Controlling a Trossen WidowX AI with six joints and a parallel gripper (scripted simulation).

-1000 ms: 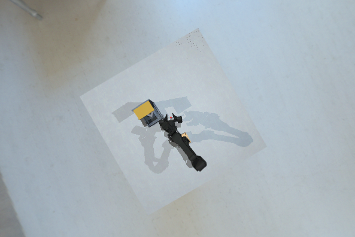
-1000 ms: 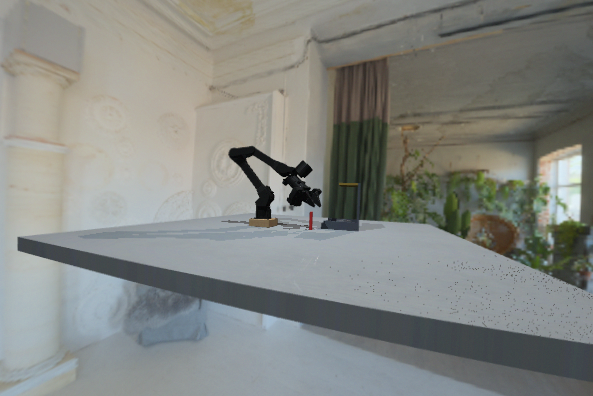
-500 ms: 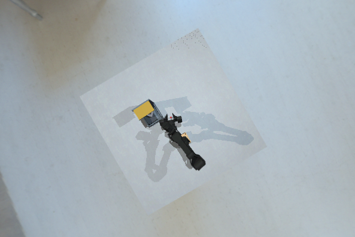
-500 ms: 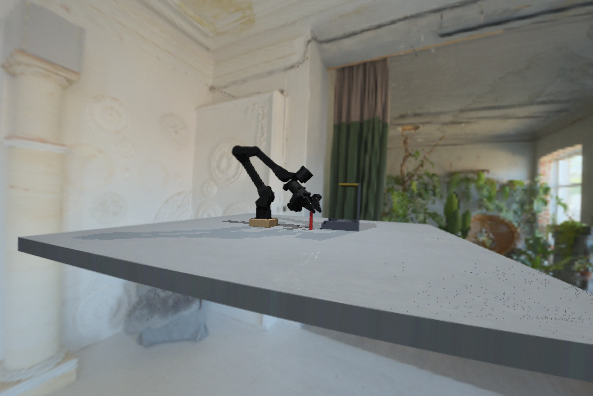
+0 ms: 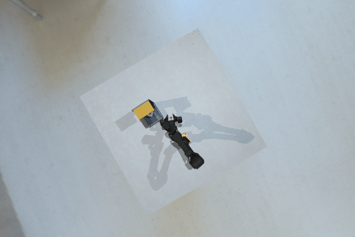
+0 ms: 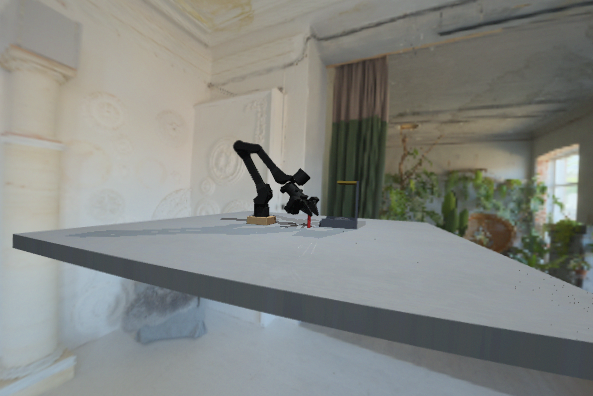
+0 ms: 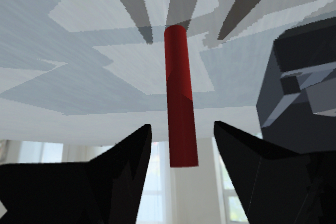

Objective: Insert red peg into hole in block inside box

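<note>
My gripper tip is now 170 mm short of the back wall, 160 mm to the right of it and 60 mm below it. Also, from my gripper tip: red peg 30 mm behind, 10 mm to the left, 20 mm below; then yellow roof 120 mm ahead, 150 mm to the left, 160 mm above.
</note>
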